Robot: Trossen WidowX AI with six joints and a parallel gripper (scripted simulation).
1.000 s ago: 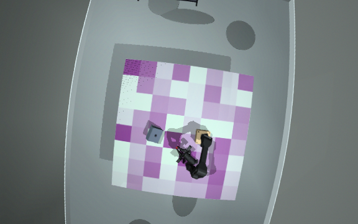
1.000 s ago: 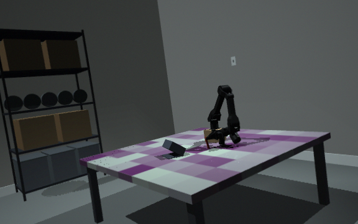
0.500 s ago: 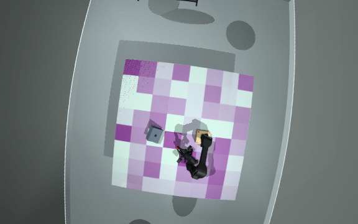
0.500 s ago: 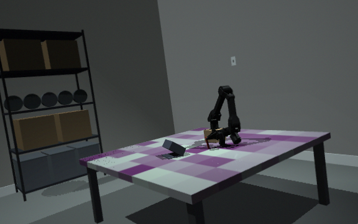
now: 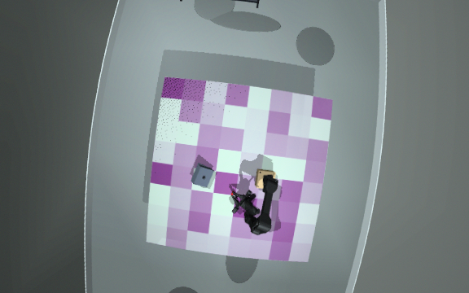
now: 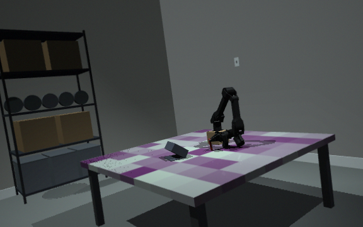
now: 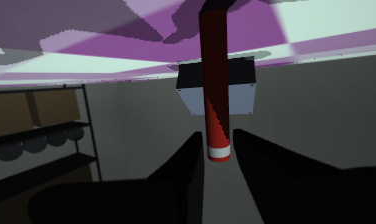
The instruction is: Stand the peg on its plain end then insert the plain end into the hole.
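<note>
My gripper tip is now 10 mm above the red peg. From my gripper tip the other things lie so: grey sloped panel 200 mm ahead, 130 mm to the right, 20 mm below.
</note>
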